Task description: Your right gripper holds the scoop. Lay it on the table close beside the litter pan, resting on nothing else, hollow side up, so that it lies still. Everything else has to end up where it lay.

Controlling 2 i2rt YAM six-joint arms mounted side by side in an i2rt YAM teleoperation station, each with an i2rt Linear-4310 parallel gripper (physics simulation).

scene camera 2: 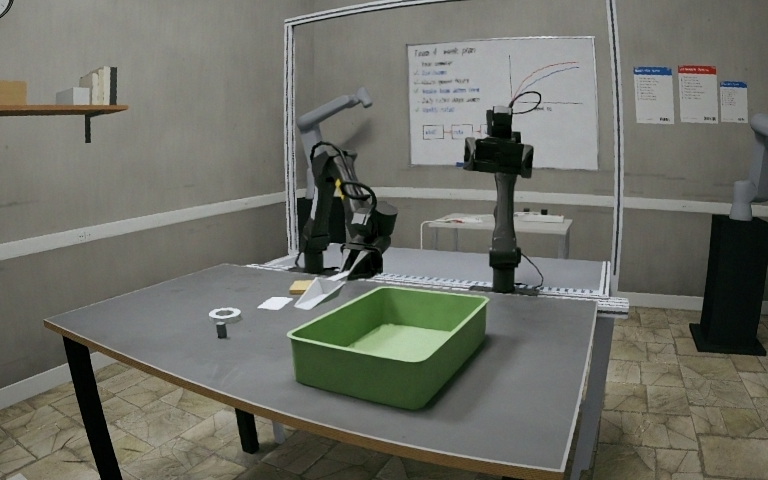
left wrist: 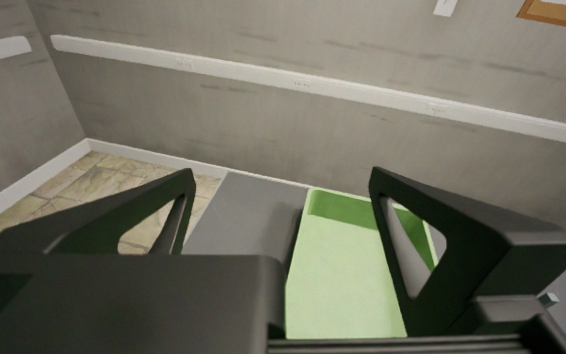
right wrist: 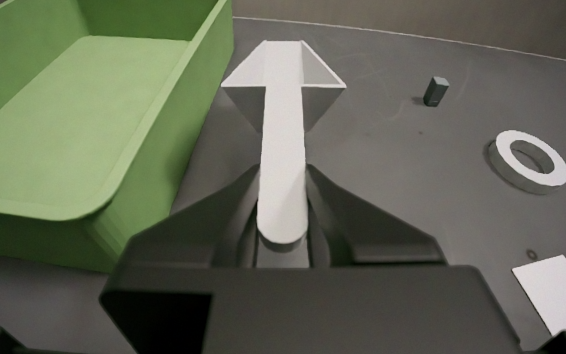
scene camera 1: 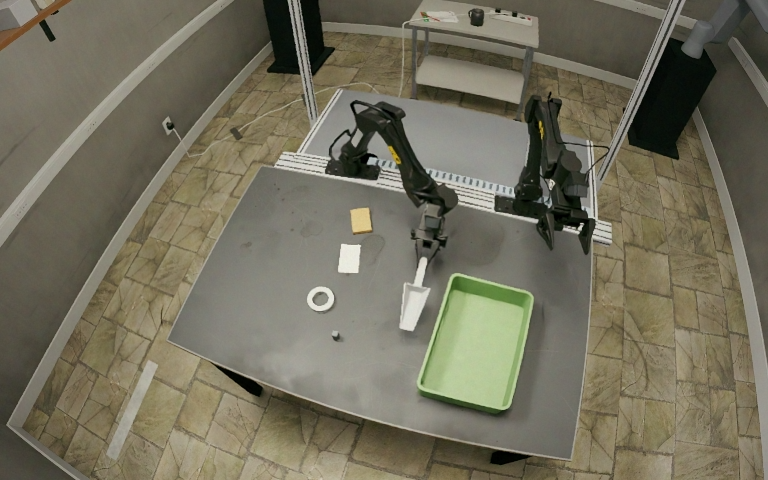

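Where they show: left gripper, fingertip midpoint: [scene camera 2: 497, 160] [left wrist: 282, 177] [scene camera 1: 569, 251]; right gripper, fingertip midpoint: [scene camera 2: 343, 277] [right wrist: 283, 176] [scene camera 1: 421, 269]; left arm's base, origin of the base link: [scene camera 2: 503, 293] [scene camera 1: 520, 208]; right arm's base, origin of the base link: [scene camera 2: 314, 274] [scene camera 1: 352, 170].
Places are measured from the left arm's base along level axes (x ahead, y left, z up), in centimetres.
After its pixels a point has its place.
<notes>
My right gripper [scene camera 1: 423, 259] @(x 37.6, y -29.9, z 11.9 cm) [scene camera 2: 352, 270] @(x 37.6, y -29.9, z 11.9 cm) [right wrist: 283, 176] @(x 37.6, y -29.9, z 11.9 cm) is shut on the handle of the white scoop [scene camera 1: 415, 305] @(x 47.6, y -29.6, z 9.6 cm) [scene camera 2: 320, 291] @(x 44.5, y -32.1, z 10.3 cm) [right wrist: 282, 110] @(x 41.2, y -29.9, z 12.7 cm). The scoop is hollow side up, with its blade pointing away from the gripper and its handle sloping up to the fingers. It is beside the pan's left wall, with a gap between them. Whether the blade touches the table cannot be told. The green litter pan [scene camera 1: 464, 400] @(x 72.0, y -12.3, z 10.3 cm) [scene camera 2: 351, 373] @(x 71.6, y -12.2, z 6.1 cm) [left wrist: 340, 207] @(x 71.9, y -8.2, z 6.6 cm) [right wrist: 185, 130] @(x 48.2, y -22.3, z 4.9 cm) stands upright on the table. My left gripper [scene camera 1: 568, 249] @(x 41.8, y 4.7, z 37.5 cm) [scene camera 2: 498, 158] @(x 41.8, y 4.7, z 37.5 cm) [left wrist: 282, 177] @(x 41.8, y 4.7, z 37.5 cm) is open and empty, behind and above the pan.
Left of the scoop in scene camera 1 lie a yellow sponge [scene camera 1: 360, 220] @(x 18.7, y -52.6, z 3.3 cm) [scene camera 2: 300, 286] @(x 20.1, y -52.2, z 3.3 cm), a white card [scene camera 1: 349, 258] @(x 32.4, y -52.7, z 1.9 cm) [scene camera 2: 275, 303] @(x 32.8, y -52.4, z 1.9 cm) [right wrist: 545, 290] @(x 34.8, y -51.1, z 1.9 cm), a white ring [scene camera 1: 310, 298] @(x 48.8, y -60.1, z 3.1 cm) [scene camera 2: 224, 321] @(x 51.3, y -54.8, z 2.4 cm) [right wrist: 504, 150] @(x 48.9, y -54.0, z 3.2 cm) and a small grey block [scene camera 1: 335, 336] @(x 59.3, y -49.4, z 4.7 cm) [scene camera 2: 221, 330] @(x 59.2, y -49.1, z 3.6 cm) [left wrist: 548, 300] @(x 58.0, y -48.9, z 4.4 cm) [right wrist: 436, 92] @(x 57.7, y -49.3, z 3.8 cm).
</notes>
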